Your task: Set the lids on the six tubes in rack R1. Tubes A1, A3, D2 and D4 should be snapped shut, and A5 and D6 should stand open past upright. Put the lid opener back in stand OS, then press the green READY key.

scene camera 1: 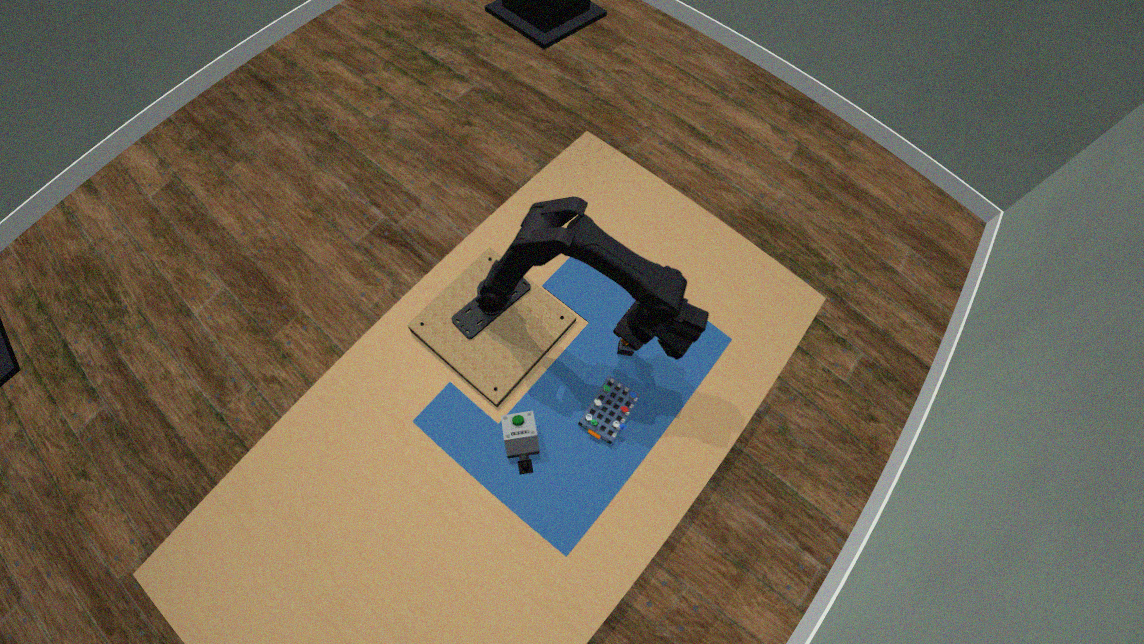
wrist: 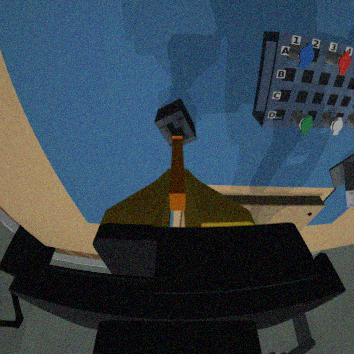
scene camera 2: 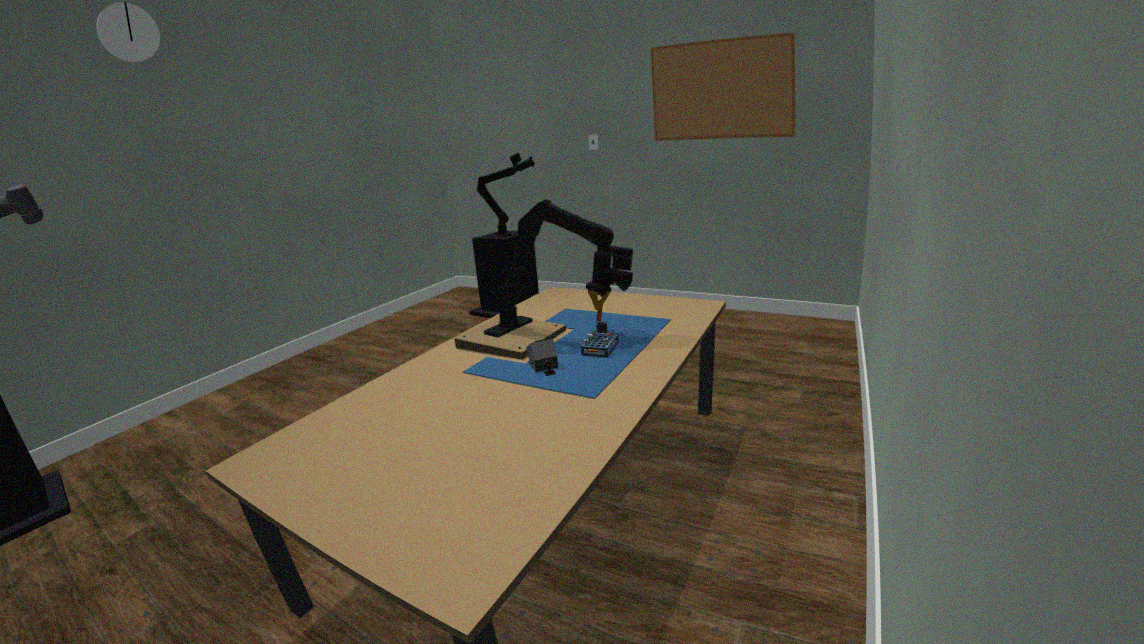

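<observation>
My gripper is shut on the orange lid opener, which points down. Its tip meets the slot of the small dark stand OS on the blue mat. I cannot tell how deep the tip sits. Rack R1 lies nearby, at the upper right of the wrist view. The blue lid at A1, red at A3, green at D2 and white at D4 show there. The far columns are cut off.
The grey key box with the green READY key stands left of the rack. The arm's base sits on a wooden mounting board. A black camera stand stands behind the table.
</observation>
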